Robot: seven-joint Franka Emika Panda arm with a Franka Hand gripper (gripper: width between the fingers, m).
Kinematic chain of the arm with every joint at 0, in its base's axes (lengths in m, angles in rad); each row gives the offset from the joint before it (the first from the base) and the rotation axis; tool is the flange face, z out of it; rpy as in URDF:
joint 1: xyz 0 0 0.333 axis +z
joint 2: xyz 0 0 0 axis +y
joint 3: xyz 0 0 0.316 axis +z
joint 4: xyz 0.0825 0 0 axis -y
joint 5: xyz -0.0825 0 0.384 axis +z
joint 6: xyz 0 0 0 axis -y
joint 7: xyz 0.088 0 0 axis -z
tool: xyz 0 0 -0.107 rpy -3.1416 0 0
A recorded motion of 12 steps. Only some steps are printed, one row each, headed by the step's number.
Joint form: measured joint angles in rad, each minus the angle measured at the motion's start. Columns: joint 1, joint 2, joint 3, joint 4, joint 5, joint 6, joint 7.
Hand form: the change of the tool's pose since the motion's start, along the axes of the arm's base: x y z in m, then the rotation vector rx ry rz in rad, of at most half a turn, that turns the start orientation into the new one. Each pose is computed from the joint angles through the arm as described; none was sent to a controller.
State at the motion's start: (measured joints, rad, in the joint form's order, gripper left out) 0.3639 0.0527 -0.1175 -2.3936 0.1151 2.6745 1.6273
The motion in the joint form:
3: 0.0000 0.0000 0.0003 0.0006 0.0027 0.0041 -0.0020
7: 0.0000 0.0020 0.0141 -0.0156 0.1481 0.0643 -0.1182
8: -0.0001 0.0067 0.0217 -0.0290 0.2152 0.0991 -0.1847
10: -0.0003 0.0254 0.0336 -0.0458 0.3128 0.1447 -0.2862
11: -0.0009 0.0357 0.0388 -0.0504 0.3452 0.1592 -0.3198
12: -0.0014 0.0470 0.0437 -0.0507 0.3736 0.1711 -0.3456
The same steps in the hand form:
3: 0.0005 0.0001 0.0007 0.0021 -0.0044 -0.0001
7: -0.0008 0.0005 -0.0011 0.0669 -0.0393 0.0062
8: -0.0032 -0.0003 -0.0057 0.0865 -0.0569 0.0183
10: -0.0070 -0.0019 -0.0181 0.1042 -0.0716 0.0377
11: -0.0085 -0.0023 -0.0240 0.1075 -0.0732 0.0438
12: -0.0088 -0.0022 -0.0290 0.1110 -0.0748 0.0460

